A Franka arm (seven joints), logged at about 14 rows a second.
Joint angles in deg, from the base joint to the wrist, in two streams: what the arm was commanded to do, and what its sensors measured. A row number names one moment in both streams.
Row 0, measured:
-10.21 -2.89 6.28 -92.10 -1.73 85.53 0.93
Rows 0 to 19, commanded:
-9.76 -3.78 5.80 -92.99 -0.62 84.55 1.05
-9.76 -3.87 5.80 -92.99 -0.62 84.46 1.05
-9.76 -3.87 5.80 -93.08 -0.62 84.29 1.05
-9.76 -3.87 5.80 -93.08 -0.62 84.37 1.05
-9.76 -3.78 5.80 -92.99 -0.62 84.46 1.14
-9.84 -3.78 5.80 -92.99 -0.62 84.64 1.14
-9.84 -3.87 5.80 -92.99 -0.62 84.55 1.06
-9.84 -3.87 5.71 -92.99 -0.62 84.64 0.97
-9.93 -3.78 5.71 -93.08 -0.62 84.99 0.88
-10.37 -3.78 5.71 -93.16 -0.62 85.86 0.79
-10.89 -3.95 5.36 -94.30 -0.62 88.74 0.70
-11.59 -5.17 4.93 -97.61 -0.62 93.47 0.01
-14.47 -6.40 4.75 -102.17 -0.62 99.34 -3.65
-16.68 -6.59 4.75 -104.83 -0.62 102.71 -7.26
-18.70 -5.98 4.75 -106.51 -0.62 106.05 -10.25
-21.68 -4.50 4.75 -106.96 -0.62 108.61 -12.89
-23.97 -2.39 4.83 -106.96 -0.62 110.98 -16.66
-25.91 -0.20 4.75 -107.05 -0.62 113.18 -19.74
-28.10 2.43 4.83 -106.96 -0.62 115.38 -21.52
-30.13 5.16 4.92 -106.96 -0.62 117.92 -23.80
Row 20, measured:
-26.88 0.64 4.02 -107.18 -1.73 113.63 -19.93
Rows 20 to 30, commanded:
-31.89 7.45 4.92 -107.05 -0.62 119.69 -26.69
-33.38 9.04 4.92 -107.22 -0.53 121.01 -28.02
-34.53 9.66 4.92 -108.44 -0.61 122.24 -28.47
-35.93 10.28 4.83 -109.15 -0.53 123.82 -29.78
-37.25 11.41 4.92 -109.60 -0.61 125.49 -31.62
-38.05 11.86 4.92 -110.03 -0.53 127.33 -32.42
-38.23 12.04 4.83 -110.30 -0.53 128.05 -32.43
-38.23 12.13 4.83 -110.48 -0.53 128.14 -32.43
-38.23 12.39 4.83 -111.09 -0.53 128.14 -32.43
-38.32 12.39 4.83 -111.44 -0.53 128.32 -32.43
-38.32 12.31 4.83 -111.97 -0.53 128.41 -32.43
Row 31, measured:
-37.73 13.17 4.17 -109.72 -1.73 126.59 -31.44
